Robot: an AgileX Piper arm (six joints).
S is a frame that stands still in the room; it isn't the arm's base.
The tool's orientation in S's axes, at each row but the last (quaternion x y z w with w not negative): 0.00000, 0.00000, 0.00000, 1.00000; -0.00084, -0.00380, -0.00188, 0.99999; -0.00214, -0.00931, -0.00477, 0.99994; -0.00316, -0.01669, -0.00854, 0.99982; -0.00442, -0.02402, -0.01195, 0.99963; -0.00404, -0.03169, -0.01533, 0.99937; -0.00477, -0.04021, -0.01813, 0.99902; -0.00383, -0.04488, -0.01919, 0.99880; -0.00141, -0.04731, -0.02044, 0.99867; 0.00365, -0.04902, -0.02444, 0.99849; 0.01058, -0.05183, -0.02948, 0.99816; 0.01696, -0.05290, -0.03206, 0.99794; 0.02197, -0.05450, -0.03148, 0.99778
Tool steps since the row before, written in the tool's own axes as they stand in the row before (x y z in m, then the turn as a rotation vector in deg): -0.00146, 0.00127, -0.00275, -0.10, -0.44, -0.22; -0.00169, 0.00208, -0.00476, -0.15, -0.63, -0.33; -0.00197, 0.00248, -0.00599, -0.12, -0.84, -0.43; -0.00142, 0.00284, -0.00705, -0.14, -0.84, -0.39; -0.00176, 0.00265, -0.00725, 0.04, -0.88, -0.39; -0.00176, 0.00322, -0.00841, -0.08, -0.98, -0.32; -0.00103, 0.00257, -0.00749, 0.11, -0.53, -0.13; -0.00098, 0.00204, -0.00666, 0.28, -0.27, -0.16; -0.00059, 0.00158, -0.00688, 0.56, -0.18, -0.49; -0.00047, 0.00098, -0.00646, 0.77, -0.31, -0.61; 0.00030, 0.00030, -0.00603, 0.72, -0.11, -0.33; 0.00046, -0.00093, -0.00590, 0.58, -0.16, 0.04; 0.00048, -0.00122, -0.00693, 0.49, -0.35, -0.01
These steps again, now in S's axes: -0.00146, 0.00127, -0.00275, -0.10, -0.44, -0.22; -0.00165, 0.00208, -0.00478, -0.15, -0.63, -0.33; -0.00183, 0.00247, -0.00604, -0.12, -0.84, -0.43; -0.00114, 0.00282, -0.00711, -0.14, -0.84, -0.39; -0.00135, 0.00262, -0.00735, 0.04, -0.88, -0.38; -0.00112, 0.00320, -0.00853, -0.09, -0.98, -0.32; -0.00033, 0.00252, -0.00757, 0.10, -0.53, -0.12; -0.00030, 0.00201, -0.00673, 0.28, -0.28, -0.13; 0.00013, 0.00157, -0.00691, 0.60, -0.20, -0.43; 0.00021, 0.00103, -0.00647, 0.81, -0.34, -0.53; 0.00094, 0.00039, -0.00596, 0.74, -0.15, -0.26; 0.00103, -0.00078, -0.00585, 0.56, -0.20, 0.09; 0.00117, -0.00097, -0.00689, 0.47, -0.38, 0.03
